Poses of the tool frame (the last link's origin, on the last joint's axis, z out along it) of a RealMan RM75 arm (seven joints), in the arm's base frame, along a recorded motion.
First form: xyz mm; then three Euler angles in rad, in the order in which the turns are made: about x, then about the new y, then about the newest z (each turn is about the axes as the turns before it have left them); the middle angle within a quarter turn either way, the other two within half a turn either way.
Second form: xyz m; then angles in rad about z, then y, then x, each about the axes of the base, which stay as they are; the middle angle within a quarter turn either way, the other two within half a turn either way. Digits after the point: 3 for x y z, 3 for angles.
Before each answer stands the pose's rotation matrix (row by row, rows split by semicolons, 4 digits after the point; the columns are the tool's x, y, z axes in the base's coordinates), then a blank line. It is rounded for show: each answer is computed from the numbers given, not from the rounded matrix.
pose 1, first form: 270 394 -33 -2.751 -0.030 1.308
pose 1, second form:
0.2597 -0.9652 -0.0300; -0.8900 -0.2512 0.3806; -0.3749 -0.0721 -0.9243

0.270 0.394 -0.033 1.308 -0.030 -2.751
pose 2, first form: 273 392 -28 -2.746 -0.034 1.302
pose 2, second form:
0.2654 -0.9635 -0.0340; -0.8862 -0.2577 0.3851; -0.3798 -0.0721 -0.9222

0.273 0.392 -0.028 1.302 -0.034 -2.746
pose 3, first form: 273 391 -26 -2.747 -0.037 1.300
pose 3, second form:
0.2673 -0.9629 -0.0370; -0.8857 -0.2606 0.3842; -0.3796 -0.0699 -0.9225

0.273 0.391 -0.026 1.300 -0.037 -2.747
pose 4, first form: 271 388 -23 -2.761 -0.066 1.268
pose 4, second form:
0.2975 -0.9524 -0.0660; -0.8789 -0.3002 0.3707; -0.3728 -0.0523 -0.9264

0.271 0.388 -0.023 1.268 -0.066 -2.761
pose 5, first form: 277 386 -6 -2.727 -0.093 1.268
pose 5, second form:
0.2969 -0.9504 -0.0929; -0.8625 -0.3086 0.4011; -0.4098 -0.0390 -0.9113

0.277 0.386 -0.006 1.268 -0.093 -2.727
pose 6, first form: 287 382 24 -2.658 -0.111 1.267
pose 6, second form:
0.2973 -0.9483 -0.1108; -0.8294 -0.3140 0.4621; -0.4730 -0.0455 -0.8799

0.287 0.382 0.024 1.267 -0.111 -2.658
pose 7, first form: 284 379 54 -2.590 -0.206 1.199
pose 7, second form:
0.3556 -0.9120 -0.2045; -0.7546 -0.4093 0.5130; -0.5515 -0.0281 -0.8337

0.284 0.379 0.054 1.199 -0.206 -2.590
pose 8, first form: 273 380 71 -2.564 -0.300 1.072
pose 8, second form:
0.4570 -0.8389 -0.2955; -0.6585 -0.5425 0.5216; -0.5979 -0.0438 -0.8004

0.273 0.380 0.071 1.072 -0.300 -2.564
